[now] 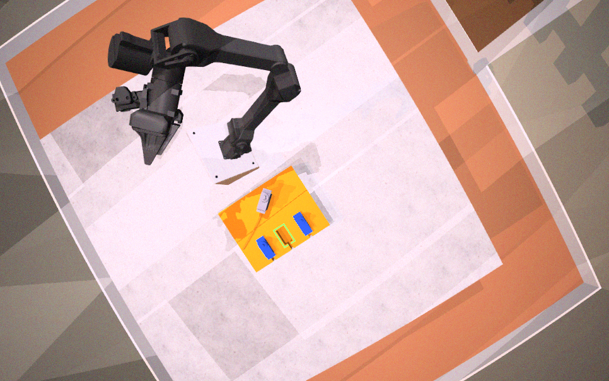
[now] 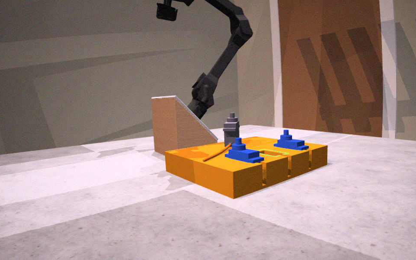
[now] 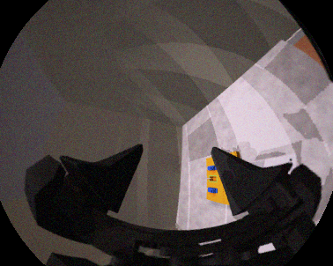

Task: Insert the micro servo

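The orange-yellow deck lies 18 cm ahead of my gripper tip, 12 cm to the left of it and 47 cm below it.
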